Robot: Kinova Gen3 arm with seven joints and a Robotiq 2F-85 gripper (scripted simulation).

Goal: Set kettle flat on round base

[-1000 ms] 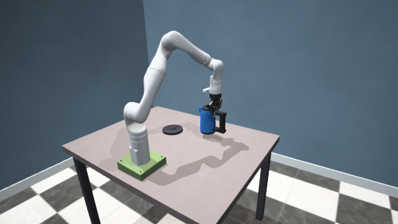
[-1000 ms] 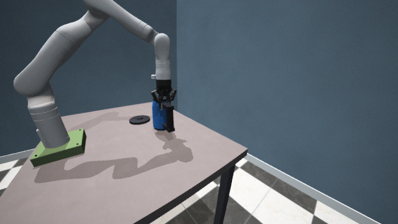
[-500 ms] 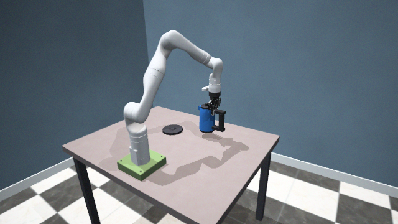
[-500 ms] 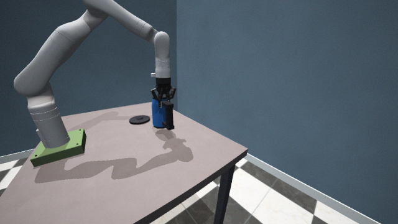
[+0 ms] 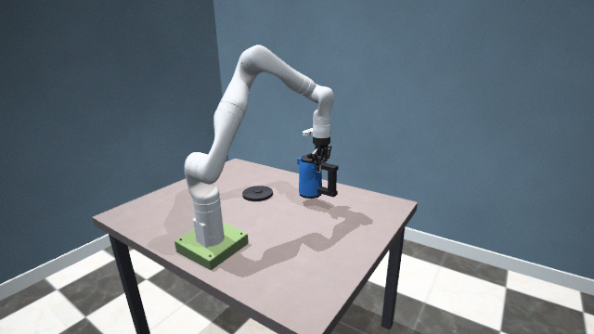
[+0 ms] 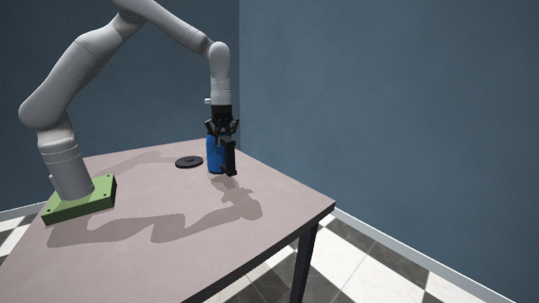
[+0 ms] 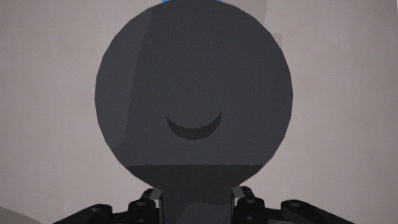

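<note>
Now: hand 2 cm to the right of the blue kettle and 5 cm above it. Also, from my hand: round black base (10 cm behind, 32 cm to the left, 18 cm below).
</note>
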